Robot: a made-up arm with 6 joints.
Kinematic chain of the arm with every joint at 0, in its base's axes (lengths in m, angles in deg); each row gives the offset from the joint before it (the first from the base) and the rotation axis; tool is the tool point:
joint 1: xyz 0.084 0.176 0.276 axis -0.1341 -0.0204 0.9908
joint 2: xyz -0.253 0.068 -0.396 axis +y
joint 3: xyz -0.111 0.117 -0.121 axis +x
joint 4: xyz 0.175 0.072 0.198 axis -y
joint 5: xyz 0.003 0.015 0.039 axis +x
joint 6: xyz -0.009 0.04 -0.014 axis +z
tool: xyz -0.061 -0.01 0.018
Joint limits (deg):
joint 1: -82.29..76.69
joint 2: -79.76..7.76
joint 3: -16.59..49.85
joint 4: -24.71..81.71
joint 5: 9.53..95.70
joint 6: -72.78..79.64
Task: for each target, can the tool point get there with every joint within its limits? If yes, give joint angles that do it. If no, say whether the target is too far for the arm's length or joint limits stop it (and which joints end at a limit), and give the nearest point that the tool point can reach.
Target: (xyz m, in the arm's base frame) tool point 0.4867 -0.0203 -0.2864
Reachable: no: joint limits stop it (at a limit: joint 1, joint 2, joint 3, joint 4, joint 5, joint 6) | nearest point 0.1019 0.0016 0.0355 | short by 0.502 m
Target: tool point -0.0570 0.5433 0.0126
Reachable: yes | joints -38.68 -9.95 28.44 52.69 69.29 -34.07
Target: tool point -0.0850 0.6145 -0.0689
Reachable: yes | joints -21.47 -38.26 -11.02 38.46 39.48 -0.68
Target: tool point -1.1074 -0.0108 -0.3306
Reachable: no: too far | nearest point -0.4494 0.0923 -0.1146 | short by 0.700 m
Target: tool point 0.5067 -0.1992 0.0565
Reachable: no: joint limits stop it (at a limit: joint 1, joint 3, joint 5, joint 6) | nearest point 0.0794 -0.0800 0.0645 | short by 0.444 m
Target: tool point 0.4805 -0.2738 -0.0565
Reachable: no: joint limits stop it (at a limit: joint 1, joint 2, joint 3, joint 5, joint 6) | nearest point 0.0492 -0.2489 -0.0259 | short by 0.433 m
